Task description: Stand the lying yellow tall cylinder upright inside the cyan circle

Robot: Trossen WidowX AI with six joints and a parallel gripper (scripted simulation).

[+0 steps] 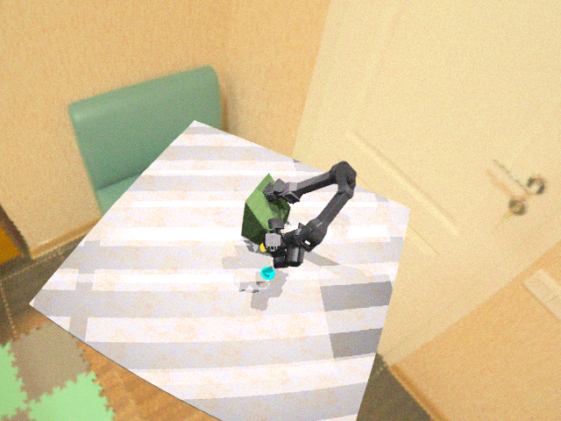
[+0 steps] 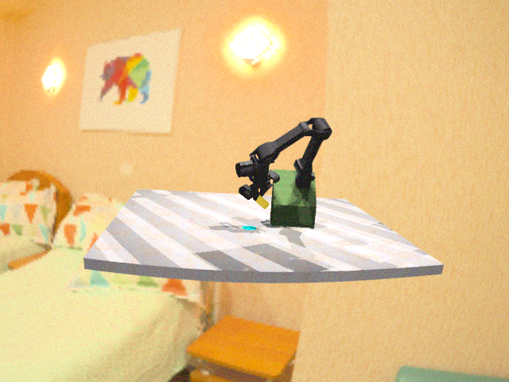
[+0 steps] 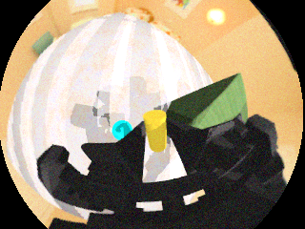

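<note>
My gripper tip is now 120 mm above the cyan circle, 50 mm to the right of it and 30 mm short of it. Also, from my gripper tip: yellow cylinder 10 mm to the left, 10 mm below, 10 mm behind.
</note>
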